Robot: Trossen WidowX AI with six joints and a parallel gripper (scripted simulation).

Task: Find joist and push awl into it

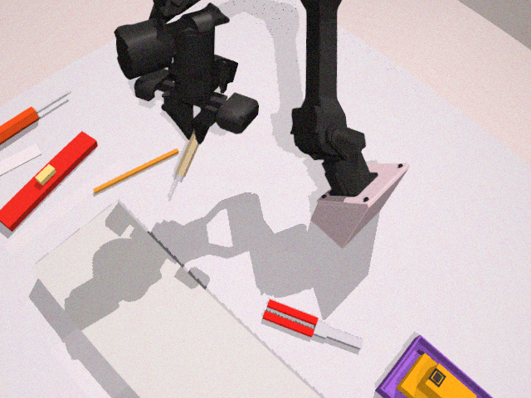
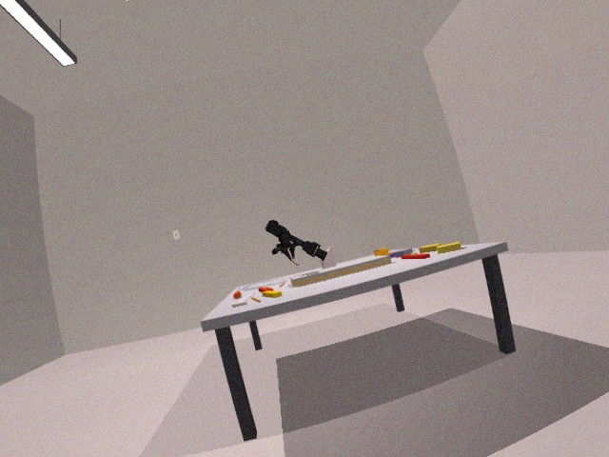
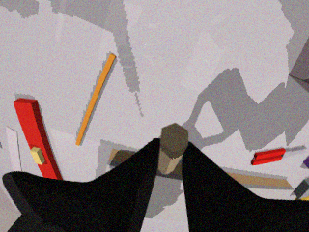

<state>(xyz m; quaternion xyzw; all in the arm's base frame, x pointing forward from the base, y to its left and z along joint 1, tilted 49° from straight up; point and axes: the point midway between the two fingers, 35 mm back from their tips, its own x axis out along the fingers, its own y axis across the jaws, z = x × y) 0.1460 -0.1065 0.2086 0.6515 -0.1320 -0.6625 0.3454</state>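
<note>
Right now my gripper tip is 4 cm short of the awl, 3 cm above it and 2 cm to the right of it. Round my gripper tip: orange-handled screwdriver: 34 cm to the right, 12 cm ahead, 11 cm below; then purple tray: 55 cm to the left, 11 cm below, 1 cm behind; then yellow stud finder: 54 cm to the left, 8 cm below, 1 cm behind.
</note>
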